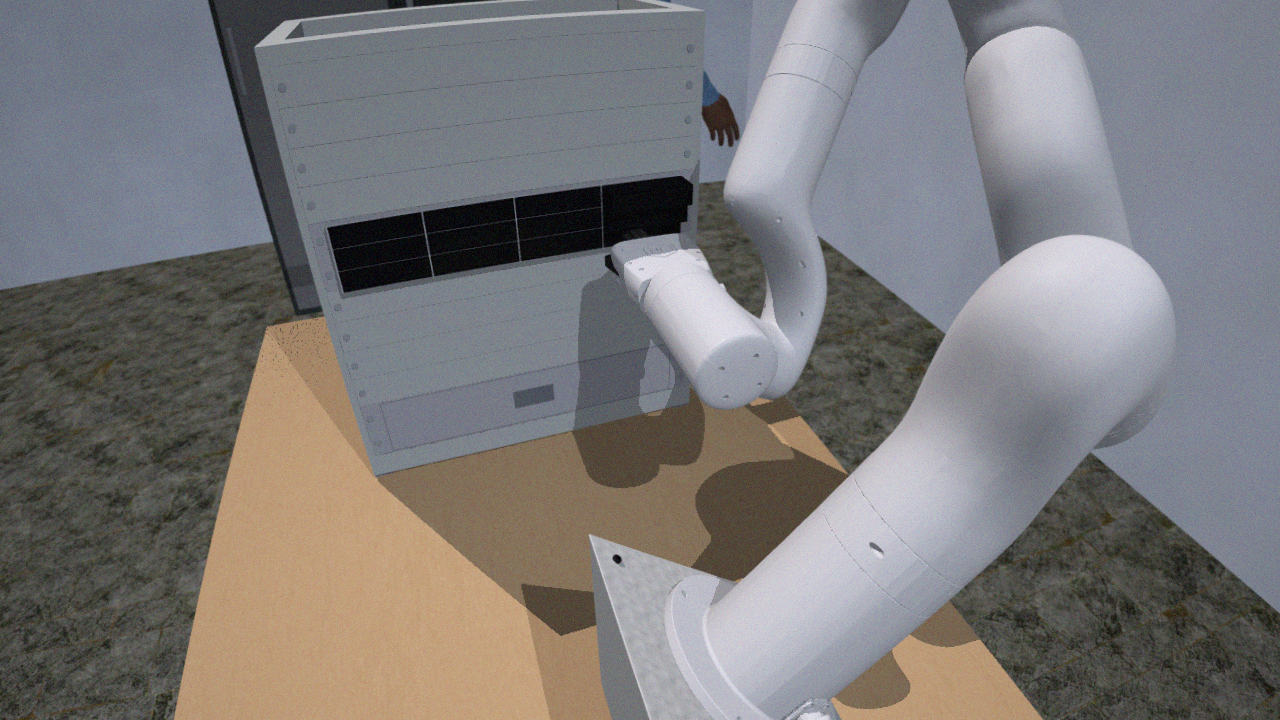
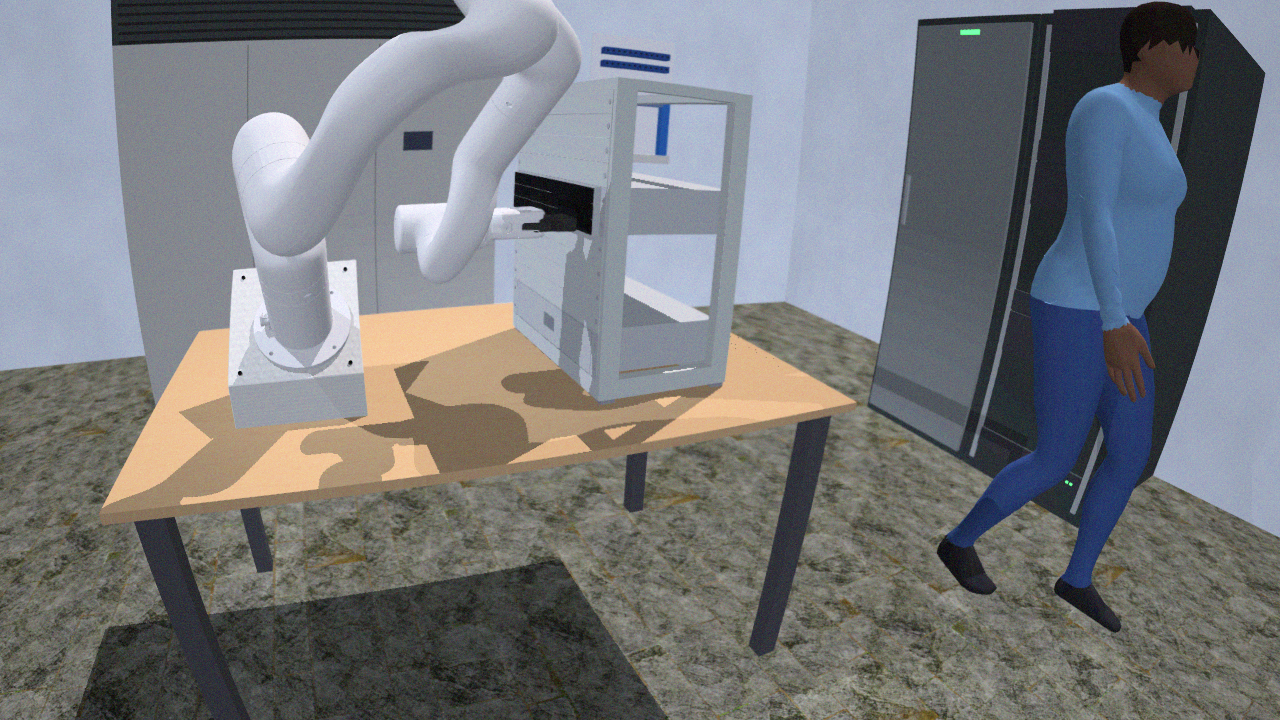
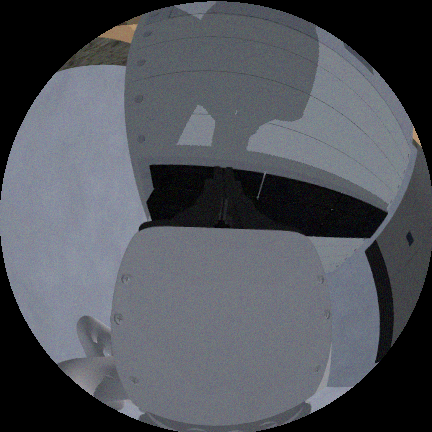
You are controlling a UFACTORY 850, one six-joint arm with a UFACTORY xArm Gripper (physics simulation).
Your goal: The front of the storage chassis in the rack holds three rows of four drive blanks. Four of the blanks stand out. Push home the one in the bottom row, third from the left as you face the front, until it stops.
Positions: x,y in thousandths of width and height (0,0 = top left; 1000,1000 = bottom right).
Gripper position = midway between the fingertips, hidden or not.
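Note:
Grey rack (image 1: 357,258), (image 2: 446,415), (image 3: 728,344). My gripper (image 1: 493,326), (image 2: 450,309), (image 3: 513,416).

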